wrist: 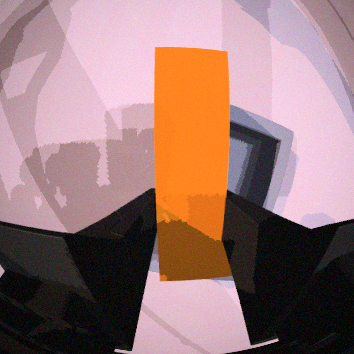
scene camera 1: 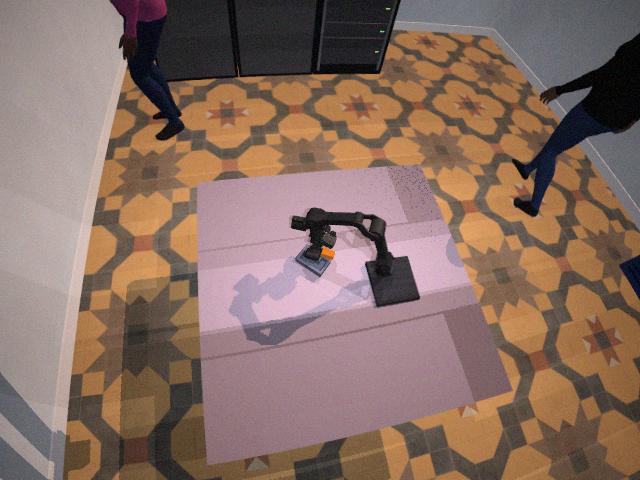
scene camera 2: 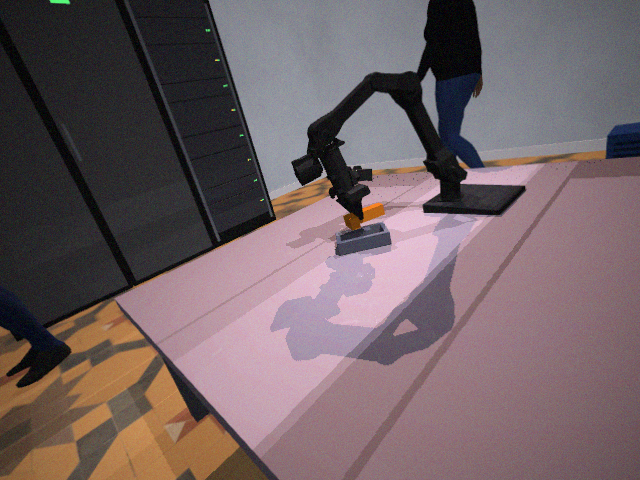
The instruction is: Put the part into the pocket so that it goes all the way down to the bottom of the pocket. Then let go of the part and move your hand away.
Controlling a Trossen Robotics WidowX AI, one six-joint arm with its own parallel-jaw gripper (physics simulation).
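Seen in the pictures: gripper, fingertip midpoint: [wrist: 186,195] [scene camera 1: 319,251] [scene camera 2: 360,218]; arm's base, origin of the base link: [scene camera 1: 382,270] [scene camera 2: 450,198].
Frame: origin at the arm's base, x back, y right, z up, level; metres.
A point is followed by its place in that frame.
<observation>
An orange rectangular part [scene camera 1: 327,253] @(x -0.235, y 0.144, z 0.062 m) [scene camera 2: 373,211] @(x -0.240, y 0.138, z 0.052 m) [wrist: 191,135] @(x -0.235, y 0.154, z 0.062 m) is held between the two black fingers of my gripper [scene camera 2: 358,214] @(x -0.260, y 0.173, z 0.039 m) [wrist: 186,195] @(x -0.260, y 0.173, z 0.039 m). The gripper is shut on it. The grey-blue block with the pocket [scene camera 1: 308,265] @(x -0.326, y 0.136, z 0.012 m) [scene camera 2: 364,244] @(x -0.329, y 0.133, z -0.007 m) [wrist: 285,155] @(x -0.298, y 0.096, z 0.012 m) stands on the table below. In scene camera 2 the part is above the block's rim, not inside the pocket, and one end sticks out past the far side. In the wrist view the part is turned at an angle to the block and hides much of it. The fingers partly hide the pocket too.
The pink table [scene camera 1: 310,392] @(x -0.508, y -0.374, z -0.024 m) [scene camera 2: 232,361] @(x -0.766, y 0.167, z -0.024 m) carries the arm's black base plate [scene camera 1: 393,289] @(x 0.009, y -0.101, z -0.006 m) [scene camera 2: 475,198] @(x -0.003, y -0.071, z -0.005 m), off to the right of the block. The arm's shadow falls across the table. Dark cabinets and people stand beyond the table.
</observation>
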